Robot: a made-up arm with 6 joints.
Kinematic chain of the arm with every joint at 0, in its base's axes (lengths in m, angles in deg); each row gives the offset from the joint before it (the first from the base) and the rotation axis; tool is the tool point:
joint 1: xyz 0 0 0.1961 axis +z
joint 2: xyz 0 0 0 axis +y
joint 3: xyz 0 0 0.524 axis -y
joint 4: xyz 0 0 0 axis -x
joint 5: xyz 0.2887 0 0 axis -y
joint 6: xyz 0 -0.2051 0 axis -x
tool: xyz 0 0 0
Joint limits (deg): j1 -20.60..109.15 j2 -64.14..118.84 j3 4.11..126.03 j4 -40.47..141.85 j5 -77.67..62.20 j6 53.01..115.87
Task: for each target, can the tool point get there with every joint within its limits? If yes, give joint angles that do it. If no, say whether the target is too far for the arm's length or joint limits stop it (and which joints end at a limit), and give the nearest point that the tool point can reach.
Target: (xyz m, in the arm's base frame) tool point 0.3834 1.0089 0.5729
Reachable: no: too far | nearest point 0.2945 0.7750 0.4855 | short by 0.265 m
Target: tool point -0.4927 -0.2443 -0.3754
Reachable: no: joint limits stop it (at a limit: joint 2, joint 3) | nearest point -0.6446 -0.3196 0.1718 | short by 0.573 m
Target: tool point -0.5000 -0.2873 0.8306
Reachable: yes | joints 29.84 -32.05 80.04 89.88 29.69 110.00
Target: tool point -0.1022 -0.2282 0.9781
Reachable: yes | joints 10.88 -1.50 113.14 2.87 -28.80 93.08
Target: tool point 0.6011 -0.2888 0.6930
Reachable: yes | joints -9.03 44.52 54.38 21.44 -4.26 109.68
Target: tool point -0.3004 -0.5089 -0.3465
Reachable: no: joint limits stop it (at a limit: joint 2, joint 3) | nearest point -0.3657 -0.6196 0.1718 | short by 0.534 m
